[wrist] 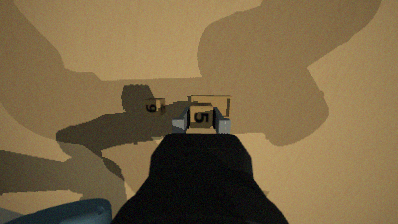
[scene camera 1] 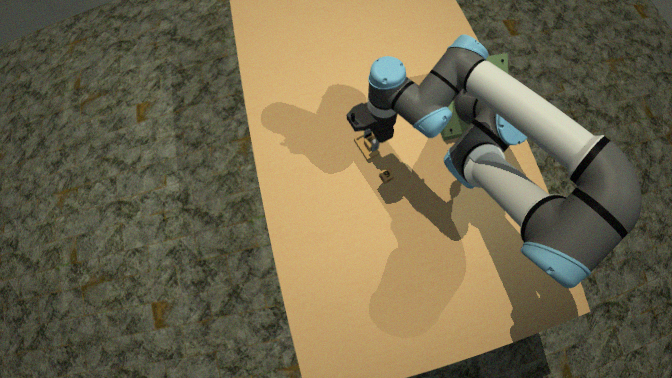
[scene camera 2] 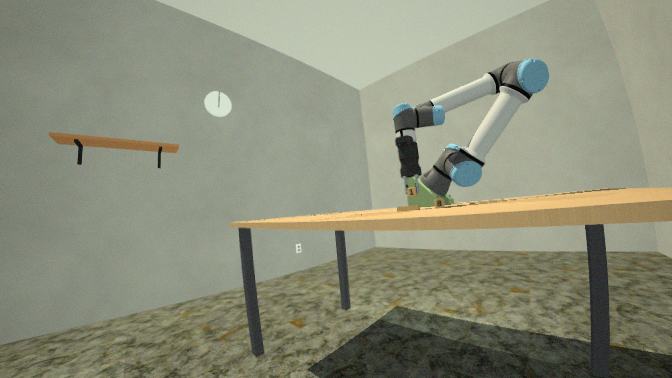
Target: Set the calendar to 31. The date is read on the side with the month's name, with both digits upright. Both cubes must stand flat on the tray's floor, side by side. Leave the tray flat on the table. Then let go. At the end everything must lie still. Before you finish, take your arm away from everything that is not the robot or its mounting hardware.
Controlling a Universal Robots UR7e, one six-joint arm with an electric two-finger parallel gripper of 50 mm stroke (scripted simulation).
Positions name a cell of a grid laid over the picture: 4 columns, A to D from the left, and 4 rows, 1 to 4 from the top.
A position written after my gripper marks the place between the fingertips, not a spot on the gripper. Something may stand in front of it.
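Note:
I can see my gripper (scene camera 2: C3). There is another view of it too, and in that one I see my gripper (wrist: C3).

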